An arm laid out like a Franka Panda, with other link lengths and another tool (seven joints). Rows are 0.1 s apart.
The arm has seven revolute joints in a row. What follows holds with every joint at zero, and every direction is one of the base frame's. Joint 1 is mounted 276.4 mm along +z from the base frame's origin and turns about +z. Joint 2 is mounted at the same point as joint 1 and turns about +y. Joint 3 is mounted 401.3 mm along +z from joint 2 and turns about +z. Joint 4 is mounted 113.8 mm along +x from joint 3 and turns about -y. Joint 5 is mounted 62.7 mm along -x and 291.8 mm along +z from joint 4 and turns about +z. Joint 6 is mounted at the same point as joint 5 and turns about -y. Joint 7 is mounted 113.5 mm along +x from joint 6 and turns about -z. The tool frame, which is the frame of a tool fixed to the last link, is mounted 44.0 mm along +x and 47.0 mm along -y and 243.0 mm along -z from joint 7; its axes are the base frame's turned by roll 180.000, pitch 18.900 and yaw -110.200 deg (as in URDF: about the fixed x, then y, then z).
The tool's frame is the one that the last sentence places.
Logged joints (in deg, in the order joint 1, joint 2, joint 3, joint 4, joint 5, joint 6, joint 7), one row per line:
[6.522 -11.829 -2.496 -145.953 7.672 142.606 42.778]
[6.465 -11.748 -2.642 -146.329 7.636 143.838 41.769]
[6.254 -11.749 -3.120 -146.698 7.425 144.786 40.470]
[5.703 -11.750 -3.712 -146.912 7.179 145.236 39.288]
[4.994 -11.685 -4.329 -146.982 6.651 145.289 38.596]
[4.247 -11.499 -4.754 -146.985 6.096 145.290 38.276]
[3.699 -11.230 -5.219 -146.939 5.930 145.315 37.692]
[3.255 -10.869 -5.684 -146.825 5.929 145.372 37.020]
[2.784 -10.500 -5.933 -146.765 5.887 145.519 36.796]
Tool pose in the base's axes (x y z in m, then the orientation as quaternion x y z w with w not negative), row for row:
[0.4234 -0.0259 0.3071 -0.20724 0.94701 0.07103 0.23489]
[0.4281 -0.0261 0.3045 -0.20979 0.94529 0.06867 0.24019]
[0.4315 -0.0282 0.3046 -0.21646 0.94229 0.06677 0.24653]
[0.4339 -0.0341 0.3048 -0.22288 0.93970 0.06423 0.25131]
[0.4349 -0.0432 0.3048 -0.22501 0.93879 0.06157 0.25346]
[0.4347 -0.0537 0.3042 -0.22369 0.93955 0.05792 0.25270]
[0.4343 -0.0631 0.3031 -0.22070 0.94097 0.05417 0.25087]
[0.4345 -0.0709 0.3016 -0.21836 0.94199 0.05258 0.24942]
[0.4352 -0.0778 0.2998 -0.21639 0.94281 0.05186 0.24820]
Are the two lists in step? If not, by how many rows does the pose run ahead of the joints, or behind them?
The pose runs 1 row behind the joints: the pose in row i belongs to the joints in row i - 1.
